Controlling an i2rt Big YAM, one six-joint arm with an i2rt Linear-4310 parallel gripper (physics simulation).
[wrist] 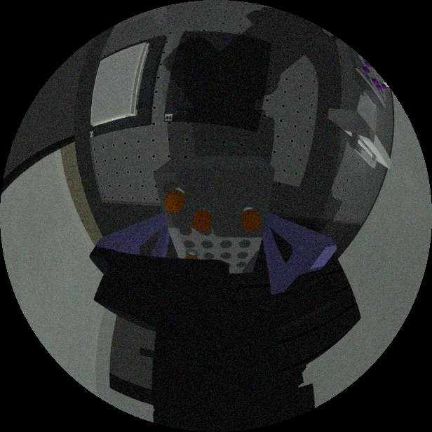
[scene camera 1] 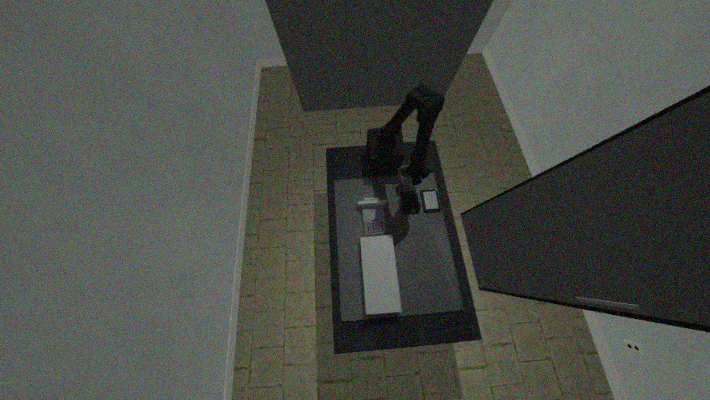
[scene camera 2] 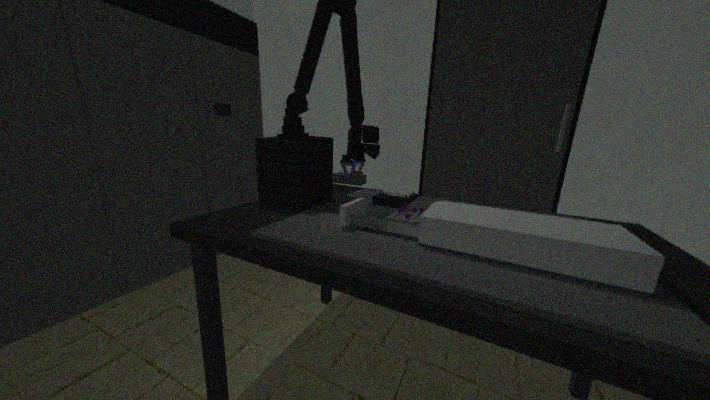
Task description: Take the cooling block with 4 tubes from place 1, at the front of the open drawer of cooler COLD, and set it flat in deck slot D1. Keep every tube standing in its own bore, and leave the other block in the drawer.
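Frame: origin at the arm's base, x ahead, y left, z up, level; centimetres.
Where they show: gripper, between the fingertips: (scene camera 1: 407, 176) (scene camera 2: 352, 178); arm's base, origin of its link: (scene camera 1: 386, 139) (scene camera 2: 293, 137).
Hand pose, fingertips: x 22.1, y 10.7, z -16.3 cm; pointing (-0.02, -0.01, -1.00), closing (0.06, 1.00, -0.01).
Each offset is from my fingertips to the centre of the thing. "spot": to the spot under its first point.
The grey cooling block (scene camera 2: 350, 178) (wrist: 215, 182) hangs between my two violet fingers, in the air. My gripper (scene camera 2: 353, 171) (wrist: 215, 215) is shut on it. It looks about level in scene camera 2. Three orange-capped tubes stand in its bores in the wrist view, and part of a fourth orange cap (wrist: 191, 258) shows behind the gripper body. A dark deck slot @[spot: dx +18.4, dy -2.1, dz -8.0 cm] (scene camera 1: 410, 205) (scene camera 2: 395, 200) (wrist: 225, 80) lies below and ahead of the block, partly in shadow; its small label is too blurred to read surely. The other block @[dx +27.9, dy -31.2, dz -5.9 cm] (scene camera 1: 375, 228) (scene camera 2: 411, 212) (wrist: 372, 77), with purple caps, sits in the open drawer.
The white cooler (scene camera 1: 380, 275) (scene camera 2: 530, 245) stands on the deck, with its drawer front @[dx +10.9, dy -28.2, dz -5.3 cm] (scene camera 1: 371, 201) (scene camera 2: 352, 211) pulled out. A pale rectangular plate @[dx +18.5, dy +12.8, dz -7.3 cm] (scene camera 1: 430, 200) (wrist: 119, 87) lies in a dark frame beside the dark slot. The robot's dark base (scene camera 1: 384, 152) (scene camera 2: 294, 170) stands behind.
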